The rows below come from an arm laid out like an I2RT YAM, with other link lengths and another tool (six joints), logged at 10 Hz.
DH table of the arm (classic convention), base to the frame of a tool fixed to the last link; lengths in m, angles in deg. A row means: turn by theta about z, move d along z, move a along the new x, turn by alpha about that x. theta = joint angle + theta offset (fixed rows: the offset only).
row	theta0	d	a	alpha
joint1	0	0.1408	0.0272	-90
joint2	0	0	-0.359	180
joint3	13.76	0	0.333	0
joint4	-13.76	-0.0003	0.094	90
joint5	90	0.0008	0	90
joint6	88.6	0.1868	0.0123	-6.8
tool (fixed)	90	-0.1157	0	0
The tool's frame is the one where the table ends.
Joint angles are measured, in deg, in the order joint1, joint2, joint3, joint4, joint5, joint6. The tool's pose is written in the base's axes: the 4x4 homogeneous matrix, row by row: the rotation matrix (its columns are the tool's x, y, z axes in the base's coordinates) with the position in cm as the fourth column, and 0 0 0 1 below. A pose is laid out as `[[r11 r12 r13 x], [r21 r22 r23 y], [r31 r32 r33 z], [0 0 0 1]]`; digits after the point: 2 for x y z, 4 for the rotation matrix.
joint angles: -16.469 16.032 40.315 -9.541 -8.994 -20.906
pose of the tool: [[0.1023 -0.1745 0.9793 10.24], [0.8966 0.4425 -0.0148 -3.61], [-0.4308 0.8796 0.2018 48.11], [0 0 0 1]]
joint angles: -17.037 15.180 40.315 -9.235 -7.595 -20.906
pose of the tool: [[0.1414 -0.1782 0.9738 9.63], [0.8927 0.4481 -0.0476 -3.72], [-0.4279 0.8760 0.2225 48.31], [0 0 0 1]]
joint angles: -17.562 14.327 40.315 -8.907 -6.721 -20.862
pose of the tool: [[0.1714 -0.1860 0.9675 9.04], [0.8885 0.4535 -0.0702 -3.75], [-0.4257 0.8716 0.2430 48.51], [0 0 0 1]]
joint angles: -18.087 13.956 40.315 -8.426 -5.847 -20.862
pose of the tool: [[0.1990 -0.1888 0.9617 8.71], [0.8840 0.4581 -0.0930 -3.86], [-0.4230 0.8686 0.2580 48.68], [0 0 0 1]]
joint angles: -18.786 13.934 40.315 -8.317 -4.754 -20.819
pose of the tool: [[0.2273 -0.1786 0.9573 8.58], [0.8799 0.4588 -0.1233 -4.08], [-0.4172 0.8704 0.2615 48.71], [0 0 0 1]]
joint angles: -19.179 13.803 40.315 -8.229 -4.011 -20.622
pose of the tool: [[0.2456 -0.1753 0.9534 8.43], [0.8780 0.4570 -0.1421 -4.20], [-0.4108 0.8720 0.2662 48.74], [0 0 0 1]]
